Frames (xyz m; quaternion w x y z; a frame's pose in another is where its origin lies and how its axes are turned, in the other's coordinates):
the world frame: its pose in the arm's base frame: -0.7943 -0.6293 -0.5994 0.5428 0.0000 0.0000 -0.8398
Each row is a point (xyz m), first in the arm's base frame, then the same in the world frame.
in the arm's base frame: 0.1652 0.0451 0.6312
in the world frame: -1.0089 0.5979 1.2306
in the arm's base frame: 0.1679 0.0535 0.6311
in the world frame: -1.0177 0.5969 1.2305
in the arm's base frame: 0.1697 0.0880 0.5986
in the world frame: -1.0499 0.5844 1.1980
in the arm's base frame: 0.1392 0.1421 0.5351
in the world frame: -1.0867 0.5344 1.1345
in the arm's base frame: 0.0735 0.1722 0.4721
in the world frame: -1.0872 0.4621 1.0715
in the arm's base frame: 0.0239 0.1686 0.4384
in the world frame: -1.0635 0.4183 1.0378
